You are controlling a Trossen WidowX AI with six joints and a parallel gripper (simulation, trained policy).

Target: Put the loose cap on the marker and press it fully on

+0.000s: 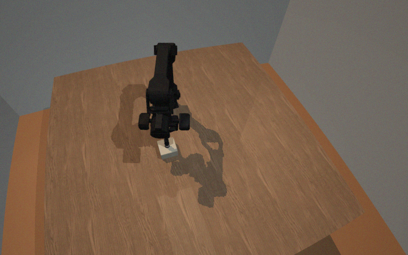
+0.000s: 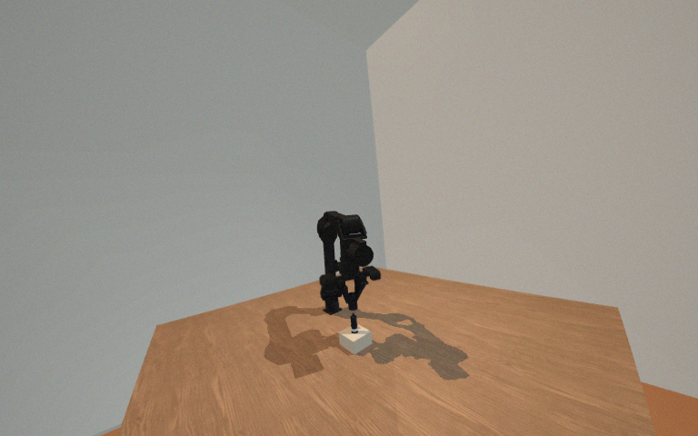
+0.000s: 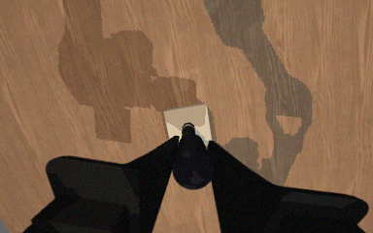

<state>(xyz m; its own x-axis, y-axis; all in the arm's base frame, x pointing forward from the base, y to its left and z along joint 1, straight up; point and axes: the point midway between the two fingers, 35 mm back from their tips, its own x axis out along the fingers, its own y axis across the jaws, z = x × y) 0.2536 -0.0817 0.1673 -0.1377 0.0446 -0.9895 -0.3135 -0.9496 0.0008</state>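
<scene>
Now: gripper tip 1 cm short of the white holder block, 1 cm to the left of it and 11 cm above it. The rest, counted from my gripper tip: black cap: 1 cm ahead, 1 cm above.
</scene>
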